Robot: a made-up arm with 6 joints.
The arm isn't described. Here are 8 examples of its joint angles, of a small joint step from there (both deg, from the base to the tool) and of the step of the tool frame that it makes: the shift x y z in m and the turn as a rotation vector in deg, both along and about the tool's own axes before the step.
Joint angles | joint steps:
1: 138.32 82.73 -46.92 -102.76 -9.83 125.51 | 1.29 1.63 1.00 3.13 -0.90 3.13
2: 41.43 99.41 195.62 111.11 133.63 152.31 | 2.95 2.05 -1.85 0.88 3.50 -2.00
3: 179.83 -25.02 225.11 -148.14 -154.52 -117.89 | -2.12 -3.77 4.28 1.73 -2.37 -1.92
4: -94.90 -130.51 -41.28 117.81 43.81 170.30 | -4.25 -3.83 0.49 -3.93 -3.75 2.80
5: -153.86 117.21 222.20 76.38 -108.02 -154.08 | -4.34 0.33 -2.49 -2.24 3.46 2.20
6: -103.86 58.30 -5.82 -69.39 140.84 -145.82 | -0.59 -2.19 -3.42 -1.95 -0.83 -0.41
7: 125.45 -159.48 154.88 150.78 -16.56 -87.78 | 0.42 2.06 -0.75 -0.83 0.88 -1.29
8: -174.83 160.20 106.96 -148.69 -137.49 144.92 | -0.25 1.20 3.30 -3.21 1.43 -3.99
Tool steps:
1: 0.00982 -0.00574 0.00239 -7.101 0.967 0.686
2: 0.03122 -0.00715 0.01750 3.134 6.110 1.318
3: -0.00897 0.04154 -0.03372 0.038 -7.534 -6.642
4: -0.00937 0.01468 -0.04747 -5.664 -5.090 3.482
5: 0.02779 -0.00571 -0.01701 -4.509 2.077 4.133
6: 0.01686 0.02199 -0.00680 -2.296 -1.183 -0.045
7: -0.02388 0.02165 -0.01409 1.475 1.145 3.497
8: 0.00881 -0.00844 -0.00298 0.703 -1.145 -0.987
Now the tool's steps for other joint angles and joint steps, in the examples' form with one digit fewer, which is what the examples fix.
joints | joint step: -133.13 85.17 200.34 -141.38 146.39 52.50 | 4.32 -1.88 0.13 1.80 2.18 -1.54
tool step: -0.0361 -0.0173 -0.0034 1.26 1.56 -3.57
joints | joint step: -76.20 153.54 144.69 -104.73 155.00 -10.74 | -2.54 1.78 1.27 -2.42 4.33 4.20
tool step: 0.0253 -0.0093 -0.0178 -6.72 -7.00 -0.23
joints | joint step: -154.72 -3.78 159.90 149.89 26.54 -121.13 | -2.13 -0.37 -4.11 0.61 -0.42 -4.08
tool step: 0.0189 0.0284 -0.0163 2.98 2.65 2.85
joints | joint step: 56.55 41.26 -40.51 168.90 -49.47 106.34 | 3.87 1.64 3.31 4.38 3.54 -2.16
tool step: 0.0065 0.0016 -0.0354 -2.73 6.93 -0.16
